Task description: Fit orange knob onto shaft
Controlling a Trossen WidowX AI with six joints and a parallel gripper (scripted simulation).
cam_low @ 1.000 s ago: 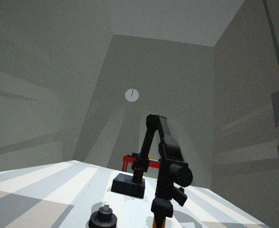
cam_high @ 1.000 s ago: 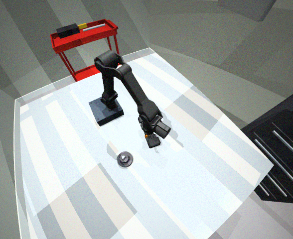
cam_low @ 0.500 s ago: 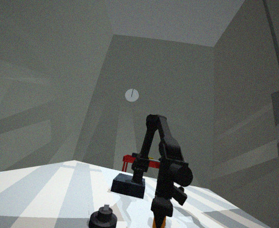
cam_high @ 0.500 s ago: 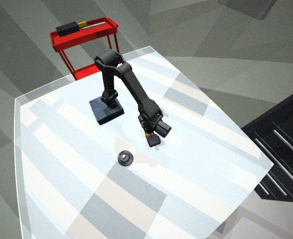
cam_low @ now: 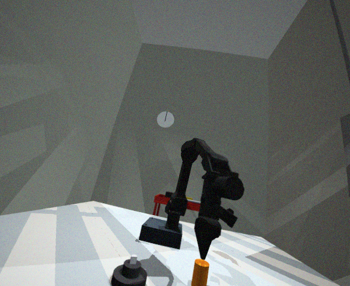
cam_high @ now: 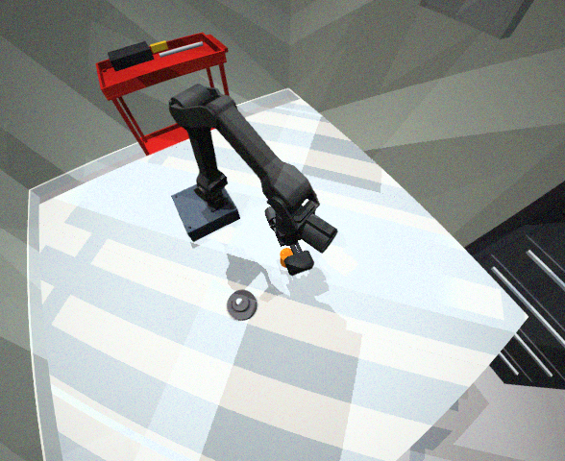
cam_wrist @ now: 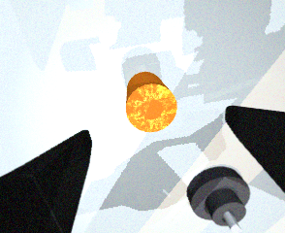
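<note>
Right now the orange knob is 4 cm below my gripper tip. From my gripper tip the other things lie so: round dark pedestal (18 cm to the right, 6 cm below, 4 cm ahead).
</note>
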